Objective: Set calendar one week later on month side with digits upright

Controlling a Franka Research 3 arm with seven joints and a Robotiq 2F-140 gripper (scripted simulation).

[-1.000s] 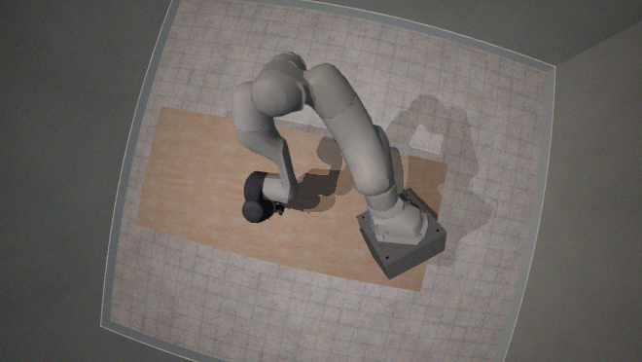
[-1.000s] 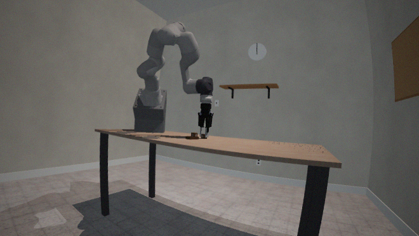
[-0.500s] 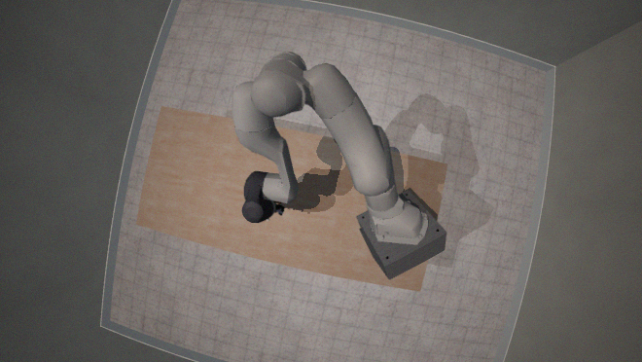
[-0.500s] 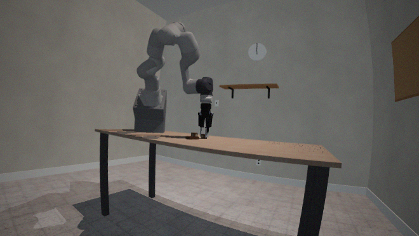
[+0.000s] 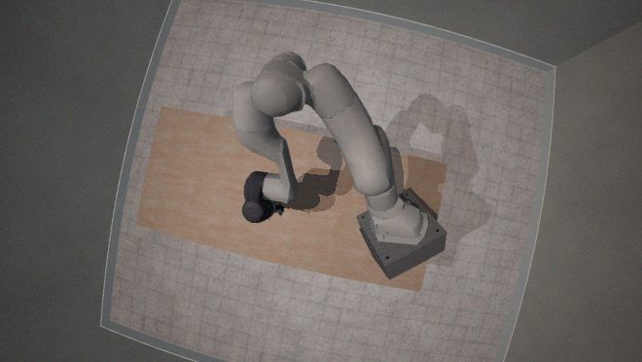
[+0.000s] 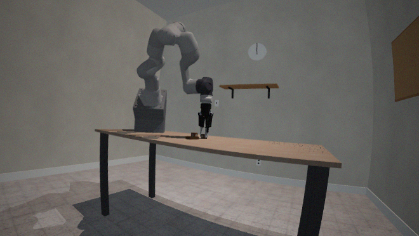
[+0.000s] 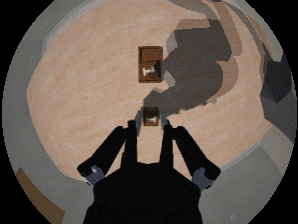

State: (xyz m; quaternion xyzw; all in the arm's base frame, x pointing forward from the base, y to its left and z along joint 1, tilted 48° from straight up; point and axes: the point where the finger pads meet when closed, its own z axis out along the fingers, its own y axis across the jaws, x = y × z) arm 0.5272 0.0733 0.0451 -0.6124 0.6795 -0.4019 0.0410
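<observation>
Now: hand 30 mm above the calendar cube.
</observation>
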